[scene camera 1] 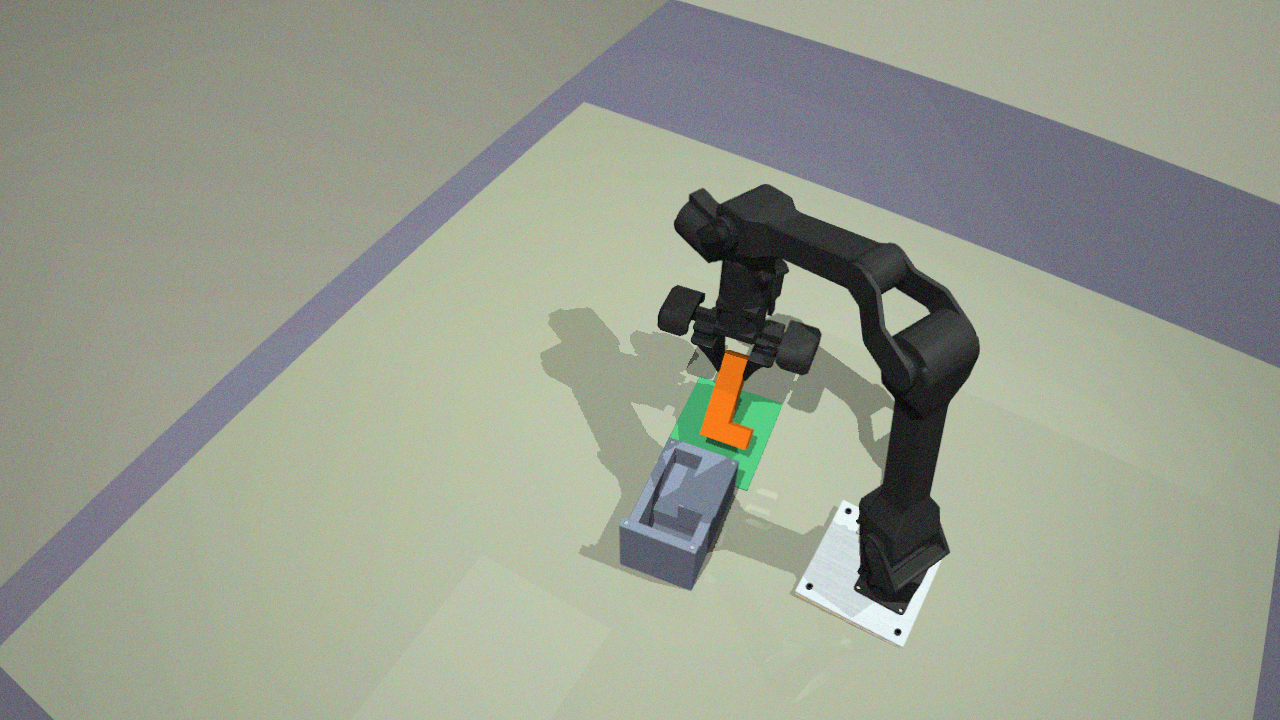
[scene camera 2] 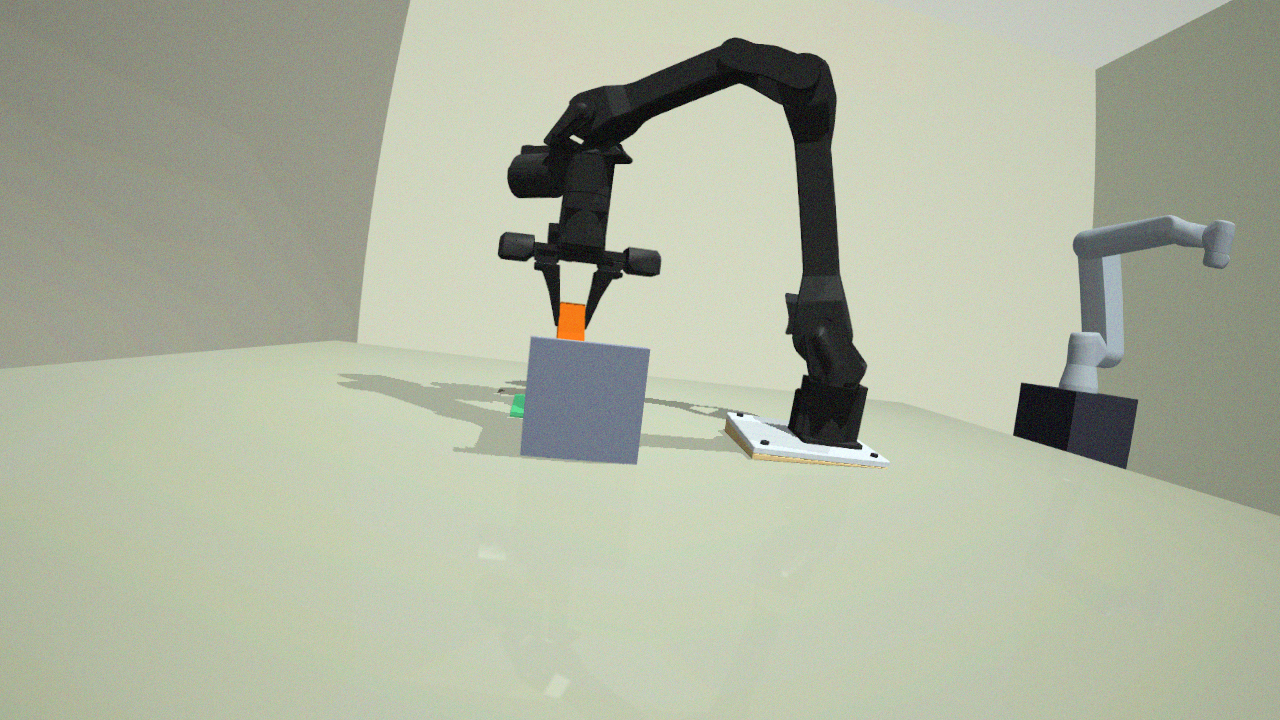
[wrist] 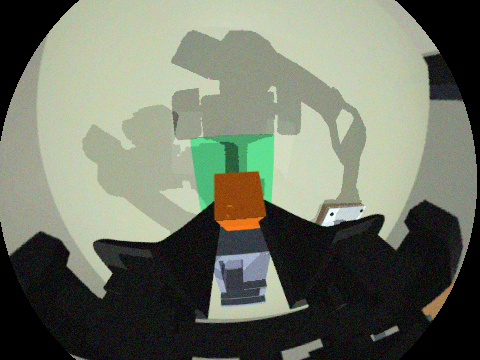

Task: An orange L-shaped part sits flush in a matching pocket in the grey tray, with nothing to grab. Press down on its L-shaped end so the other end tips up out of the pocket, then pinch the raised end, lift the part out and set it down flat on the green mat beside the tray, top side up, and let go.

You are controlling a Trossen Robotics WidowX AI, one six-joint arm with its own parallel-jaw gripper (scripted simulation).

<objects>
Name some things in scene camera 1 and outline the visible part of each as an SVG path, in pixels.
My gripper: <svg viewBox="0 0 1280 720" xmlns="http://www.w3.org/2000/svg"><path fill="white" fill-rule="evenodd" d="M821 337L817 327L790 320L784 332L785 324L773 320L765 320L766 312L767 315L771 316L775 310L775 299L781 294L784 275L772 280L768 294L754 302L742 302L729 297L722 290L720 284L716 307L712 307L712 309L699 306L705 300L705 293L676 285L671 289L658 314L659 329L678 336L687 334L691 320L694 320L694 333L691 337L691 343L697 345L703 351L717 372L721 369L725 355L725 336L751 345L755 344L743 373L743 381L746 381L755 371L762 367L770 368L774 360L780 369L799 375L808 374Z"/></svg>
An orange L-shaped part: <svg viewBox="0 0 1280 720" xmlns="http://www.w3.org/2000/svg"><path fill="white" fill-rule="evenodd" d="M726 350L700 435L745 450L749 446L754 430L732 421L745 383L743 381L743 373L749 356L732 350Z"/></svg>
</objects>
